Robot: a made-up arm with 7 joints.
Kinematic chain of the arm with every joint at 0, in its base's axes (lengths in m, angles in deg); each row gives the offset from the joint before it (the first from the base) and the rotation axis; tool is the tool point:
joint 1: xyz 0 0 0.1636 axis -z
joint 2: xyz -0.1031 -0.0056 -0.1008 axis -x
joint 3: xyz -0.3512 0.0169 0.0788 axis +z
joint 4: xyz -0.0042 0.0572 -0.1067 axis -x
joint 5: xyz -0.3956 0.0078 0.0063 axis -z
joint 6: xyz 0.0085 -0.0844 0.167 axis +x
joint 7: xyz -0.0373 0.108 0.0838 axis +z
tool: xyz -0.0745 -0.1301 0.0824
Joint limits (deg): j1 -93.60..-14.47 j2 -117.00..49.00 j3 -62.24..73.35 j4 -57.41..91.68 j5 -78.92..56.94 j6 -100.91..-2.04 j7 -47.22..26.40
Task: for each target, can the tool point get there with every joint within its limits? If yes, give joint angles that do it. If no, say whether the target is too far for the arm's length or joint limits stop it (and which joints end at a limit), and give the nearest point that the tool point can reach.
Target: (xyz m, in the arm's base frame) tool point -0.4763 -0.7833 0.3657
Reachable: yes | joints -45.83 25.62 37.13 -30.88 -7.96 -74.66 -17.22
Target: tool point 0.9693 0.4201 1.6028
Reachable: no: too far | nearest point 0.3641 -0.3450 0.6799 | short by 1.343 m
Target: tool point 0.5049 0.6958 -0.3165
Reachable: no: joint limits stop it (at a limit: joint 1, joint 3, joint 4, joint 5, joint 6, joint 7) | nearest point -0.3212 0.3023 -0.1968 | short by 0.923 m
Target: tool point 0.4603 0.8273 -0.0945
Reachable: no: joint limits stop it (at a limit: joint 1, joint 3, joint 4, joint 5, joint 6, joint 7) | nearest point -0.3385 0.3692 -0.0390 | short by 0.923 m
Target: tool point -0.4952 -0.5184 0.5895
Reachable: yes | joints -38.84 -92.81 -24.96 78.89 -51.77 -48.86 17.63
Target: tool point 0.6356 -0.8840 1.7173
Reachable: no: too far | nearest point 0.2714 -0.6204 0.7159 | short by 1.098 m
